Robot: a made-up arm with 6 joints.
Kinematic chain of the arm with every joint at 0, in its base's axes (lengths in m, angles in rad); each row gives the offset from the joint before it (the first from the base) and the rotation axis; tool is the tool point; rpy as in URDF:
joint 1: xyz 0 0 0.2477 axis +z
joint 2: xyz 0 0 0 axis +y
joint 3: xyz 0.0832 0 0.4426 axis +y
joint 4: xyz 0.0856 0 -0.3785 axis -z
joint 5: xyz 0 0 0 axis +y
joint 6: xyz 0.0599 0 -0.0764 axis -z
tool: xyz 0 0 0 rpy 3.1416 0 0
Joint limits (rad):
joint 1: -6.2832..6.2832
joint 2: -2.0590..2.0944
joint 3: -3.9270..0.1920
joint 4: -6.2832..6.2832
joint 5: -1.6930..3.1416
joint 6: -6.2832..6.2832
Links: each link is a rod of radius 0.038 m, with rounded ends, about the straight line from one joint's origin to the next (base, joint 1, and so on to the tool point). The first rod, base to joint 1, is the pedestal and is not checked.
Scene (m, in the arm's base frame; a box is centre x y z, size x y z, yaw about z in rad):
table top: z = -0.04
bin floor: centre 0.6 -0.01 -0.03 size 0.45 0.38 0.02 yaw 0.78
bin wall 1: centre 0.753 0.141 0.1 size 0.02 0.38 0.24 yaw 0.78
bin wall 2: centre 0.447 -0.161 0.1 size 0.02 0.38 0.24 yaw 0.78
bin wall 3: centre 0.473 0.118 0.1 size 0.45 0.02 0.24 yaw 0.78
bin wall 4: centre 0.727 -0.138 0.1 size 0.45 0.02 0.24 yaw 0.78
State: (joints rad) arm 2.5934 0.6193 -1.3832 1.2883 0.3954 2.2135
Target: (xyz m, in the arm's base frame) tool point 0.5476 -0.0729 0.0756
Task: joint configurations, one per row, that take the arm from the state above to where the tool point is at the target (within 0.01 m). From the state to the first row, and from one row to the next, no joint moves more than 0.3 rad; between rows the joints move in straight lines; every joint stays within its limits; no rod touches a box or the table.
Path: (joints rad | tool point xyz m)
1: 2.3028 0.5790 -1.3324 1.3018 0.3487 2.2135 | -0.4477 0.5418 0.2933
2: 2.0123 0.5386 -1.2816 1.3153 0.3019 2.2135 | -0.2627 0.6339 0.3032
3: 1.7217 0.4983 -1.2309 1.3288 0.2552 2.2135 | -0.0633 0.6659 0.3126
4: 1.4311 0.4580 -1.1801 1.3422 0.2084 2.2135 | 0.1317 0.6375 0.3215
5: 1.1406 0.4176 -1.1293 1.3557 0.1617 2.2135 | 0.3046 0.5542 0.3299
6: 0.8500 0.3773 -1.0785 1.3692 0.1150 2.2135 | 0.4407 0.4263 0.3379
7: 0.5594 0.3370 -1.0277 1.3827 0.0682 2.2135 | 0.5294 0.2682 0.3453
8: 0.2689 0.2966 -0.9770 1.3962 0.0215 2.2135 | 0.5651 0.0962 0.3523
9: -0.0217 0.2563 -0.9262 1.4097 -0.0253 2.2135 | 0.5476 -0.0729 0.3587
10: -0.0261 0.5150 -0.9453 1.3999 0.0053 2.2135 | 0.5656 -0.0734 0.2181
11: -0.0305 0.7738 -0.9645 1.3902 0.0359 2.2135 | 0.5476 -0.0729 0.0756

